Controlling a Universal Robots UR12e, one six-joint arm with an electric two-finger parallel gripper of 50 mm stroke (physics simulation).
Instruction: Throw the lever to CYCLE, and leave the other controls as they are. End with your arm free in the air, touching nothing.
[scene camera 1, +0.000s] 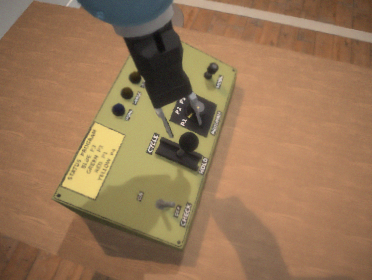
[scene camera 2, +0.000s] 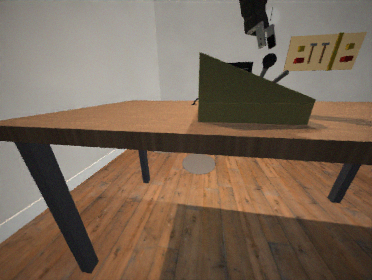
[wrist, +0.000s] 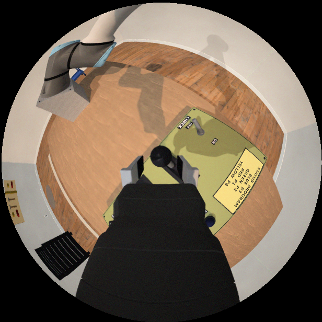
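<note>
The lever's black ball knob stands on a stem above a black slotted plate. The stem rises near the slot's middle and the knob leans slightly toward HOLD. The CYCLE label is at the slot's other end, the HOLD label at the near end. My gripper is open and empty. Its fingertips are above the knob, with a small gap in the scene camera 2 view. In the wrist view the knob shows between the fingers.
The sloped green panel also carries a CHECK toggle, leaning toward OFF, a PROGRAM dial partly behind a finger, a MODE control, and round lamps, one blue. It sits on a wooden table.
</note>
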